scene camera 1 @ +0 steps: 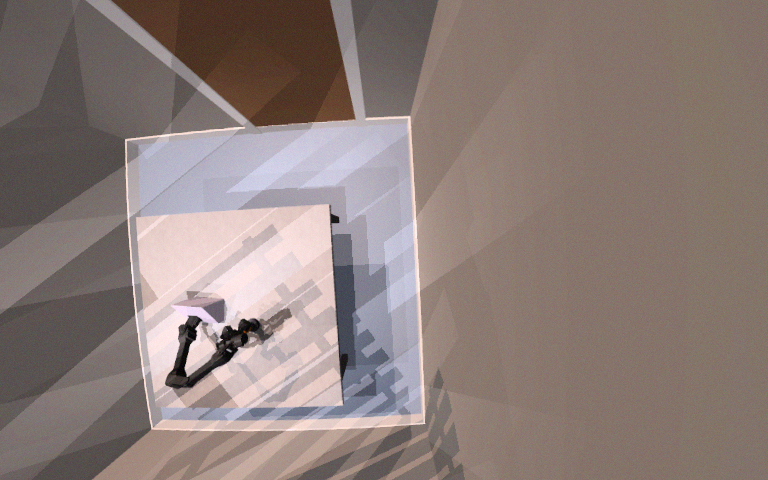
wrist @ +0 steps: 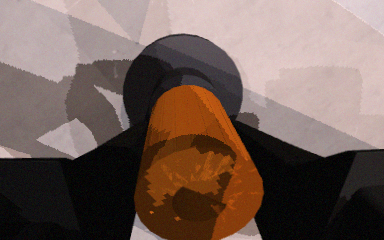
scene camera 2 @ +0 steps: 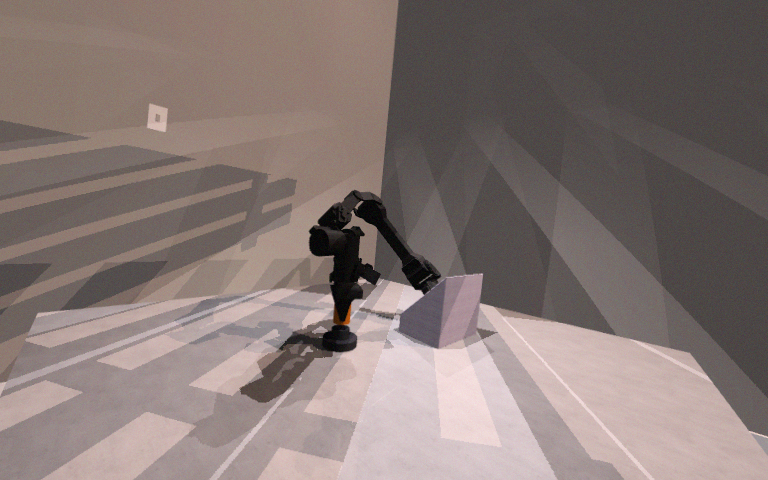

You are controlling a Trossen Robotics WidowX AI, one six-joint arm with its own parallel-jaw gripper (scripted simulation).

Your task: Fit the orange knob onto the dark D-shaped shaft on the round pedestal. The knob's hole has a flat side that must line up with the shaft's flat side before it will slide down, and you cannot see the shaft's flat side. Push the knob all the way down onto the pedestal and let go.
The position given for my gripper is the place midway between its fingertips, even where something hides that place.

My gripper (scene camera 2: 341, 318) carries an orange knob (wrist: 195, 170).
My gripper is seen too in the wrist view (wrist: 188, 129).
